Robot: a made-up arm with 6 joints. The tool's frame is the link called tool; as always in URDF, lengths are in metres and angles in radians. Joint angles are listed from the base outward. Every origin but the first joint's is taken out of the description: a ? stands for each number. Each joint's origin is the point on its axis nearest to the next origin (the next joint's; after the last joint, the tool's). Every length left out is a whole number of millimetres.
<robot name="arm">
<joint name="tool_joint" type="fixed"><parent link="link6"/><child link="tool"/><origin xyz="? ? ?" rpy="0 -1.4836 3.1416"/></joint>
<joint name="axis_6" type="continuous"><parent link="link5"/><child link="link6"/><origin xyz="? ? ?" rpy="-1.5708 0 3.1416"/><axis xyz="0 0 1"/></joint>
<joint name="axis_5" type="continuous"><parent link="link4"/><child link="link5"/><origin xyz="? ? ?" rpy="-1.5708 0 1.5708"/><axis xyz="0 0 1"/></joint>
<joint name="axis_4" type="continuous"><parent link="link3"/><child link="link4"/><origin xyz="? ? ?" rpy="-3.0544 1.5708 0"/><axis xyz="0 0 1"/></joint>
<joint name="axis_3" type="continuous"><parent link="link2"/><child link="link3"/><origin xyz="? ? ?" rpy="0 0 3.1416"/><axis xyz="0 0 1"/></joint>
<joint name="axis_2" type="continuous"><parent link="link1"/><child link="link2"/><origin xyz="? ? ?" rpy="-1.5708 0 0"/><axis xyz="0 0 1"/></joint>
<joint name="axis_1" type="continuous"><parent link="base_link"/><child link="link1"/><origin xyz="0.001 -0.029 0.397" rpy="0 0 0"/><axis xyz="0 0 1"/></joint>
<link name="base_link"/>
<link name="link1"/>
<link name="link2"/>
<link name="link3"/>
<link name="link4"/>
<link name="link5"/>
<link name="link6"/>
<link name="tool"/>
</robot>
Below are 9 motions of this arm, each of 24 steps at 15 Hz.
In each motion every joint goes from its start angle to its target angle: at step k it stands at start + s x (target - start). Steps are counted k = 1, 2, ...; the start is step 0. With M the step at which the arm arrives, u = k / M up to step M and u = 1 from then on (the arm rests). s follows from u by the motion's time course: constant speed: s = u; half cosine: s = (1 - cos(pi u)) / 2; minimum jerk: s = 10 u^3 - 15 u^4 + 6 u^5.
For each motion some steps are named. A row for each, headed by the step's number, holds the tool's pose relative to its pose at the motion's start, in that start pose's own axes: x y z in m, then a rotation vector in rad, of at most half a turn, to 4 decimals.
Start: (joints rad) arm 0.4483 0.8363 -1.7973 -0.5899 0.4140 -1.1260
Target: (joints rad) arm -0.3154 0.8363 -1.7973 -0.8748 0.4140 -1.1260
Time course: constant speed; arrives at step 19
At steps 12, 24:
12: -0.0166 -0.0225 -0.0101 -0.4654 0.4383 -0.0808
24: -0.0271 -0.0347 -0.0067 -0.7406 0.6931 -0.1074

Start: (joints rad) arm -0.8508 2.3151 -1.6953 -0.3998 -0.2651 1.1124
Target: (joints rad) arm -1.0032 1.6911 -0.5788 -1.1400 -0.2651 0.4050
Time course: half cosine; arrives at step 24
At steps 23, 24:
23: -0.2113 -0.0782 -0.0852 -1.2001 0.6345 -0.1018
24: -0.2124 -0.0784 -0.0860 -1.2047 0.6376 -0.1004

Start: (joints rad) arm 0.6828 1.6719 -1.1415 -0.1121 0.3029 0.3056
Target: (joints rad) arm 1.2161 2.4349 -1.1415 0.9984 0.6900 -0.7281
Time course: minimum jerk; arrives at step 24
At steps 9, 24:
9: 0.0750 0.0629 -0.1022 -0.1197 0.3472 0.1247
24: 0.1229 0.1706 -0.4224 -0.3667 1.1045 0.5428

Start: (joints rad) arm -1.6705 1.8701 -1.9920 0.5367 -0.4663 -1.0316
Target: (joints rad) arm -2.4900 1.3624 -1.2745 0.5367 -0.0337 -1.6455
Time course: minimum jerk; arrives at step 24
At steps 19, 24:
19: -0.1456 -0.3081 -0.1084 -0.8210 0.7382 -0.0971
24: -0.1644 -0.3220 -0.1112 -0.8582 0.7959 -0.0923

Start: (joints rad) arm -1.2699 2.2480 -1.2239 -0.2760 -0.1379 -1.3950
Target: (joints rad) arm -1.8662 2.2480 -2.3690 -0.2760 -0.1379 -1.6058
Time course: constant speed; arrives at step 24
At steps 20, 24:
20: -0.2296 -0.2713 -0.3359 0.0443 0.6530 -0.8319
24: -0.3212 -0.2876 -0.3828 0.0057 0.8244 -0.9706

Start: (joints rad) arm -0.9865 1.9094 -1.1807 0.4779 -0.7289 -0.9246
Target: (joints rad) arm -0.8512 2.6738 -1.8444 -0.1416 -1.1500 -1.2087
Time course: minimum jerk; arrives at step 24
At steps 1, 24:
1: 0.0001 0.0001 0.0000 -0.0005 -0.0004 0.0000
24: 0.0694 0.1985 -0.0357 -0.6211 -0.6903 -0.0017

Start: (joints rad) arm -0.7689 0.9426 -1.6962 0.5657 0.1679 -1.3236
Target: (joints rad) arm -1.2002 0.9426 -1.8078 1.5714 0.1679 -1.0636
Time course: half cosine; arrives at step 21
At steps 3, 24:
3: -0.0002 -0.0015 -0.0006 0.0486 -0.0003 -0.0086
24: -0.0021 -0.0260 0.0151 0.9339 -0.1828 -0.1675

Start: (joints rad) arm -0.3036 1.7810 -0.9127 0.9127 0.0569 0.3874
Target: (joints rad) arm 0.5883 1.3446 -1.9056 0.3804 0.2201 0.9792
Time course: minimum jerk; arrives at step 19
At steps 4, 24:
4: -0.0074 0.0417 -0.0133 -0.0499 0.0252 0.0903
24: -0.5169 0.3418 -0.2311 -0.3260 0.6537 1.3354

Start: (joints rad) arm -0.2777 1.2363 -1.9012 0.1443 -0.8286 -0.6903
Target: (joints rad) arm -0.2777 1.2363 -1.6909 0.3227 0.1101 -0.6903
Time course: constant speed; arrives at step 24
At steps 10, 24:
10: -0.0334 0.0359 -0.0585 0.0282 0.4043 0.2632
24: -0.1135 0.0780 -0.1186 0.1012 0.9522 0.6498

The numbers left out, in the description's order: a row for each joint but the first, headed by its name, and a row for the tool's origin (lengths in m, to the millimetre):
tool: -0.002 0.021 0
axis_6: 0.018 -0.092 0
axis_5: 0.043 0.003 0
axis_4: -0.343 0.069 0
axis_3: -0.271 -0.066 0
axis_2: -0.027 0.03 0

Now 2 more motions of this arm.
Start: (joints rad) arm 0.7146 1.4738 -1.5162 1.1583 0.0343 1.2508
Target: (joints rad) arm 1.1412 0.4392 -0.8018 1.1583 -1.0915 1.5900
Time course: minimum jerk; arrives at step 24
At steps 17, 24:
17: -0.2536 0.0829 -0.1027 0.4590 0.1839 0.8230
24: -0.3010 0.0935 -0.0890 0.5769 0.2105 0.9632

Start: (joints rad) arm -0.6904 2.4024 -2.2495 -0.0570 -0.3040 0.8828
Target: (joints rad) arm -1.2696 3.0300 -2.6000 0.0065 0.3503 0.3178
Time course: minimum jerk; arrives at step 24
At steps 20, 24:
20: -0.2162 -0.4394 0.0411 -0.2264 0.4096 -0.9924
24: -0.2297 -0.4513 0.0406 -0.2218 0.4330 -1.0207

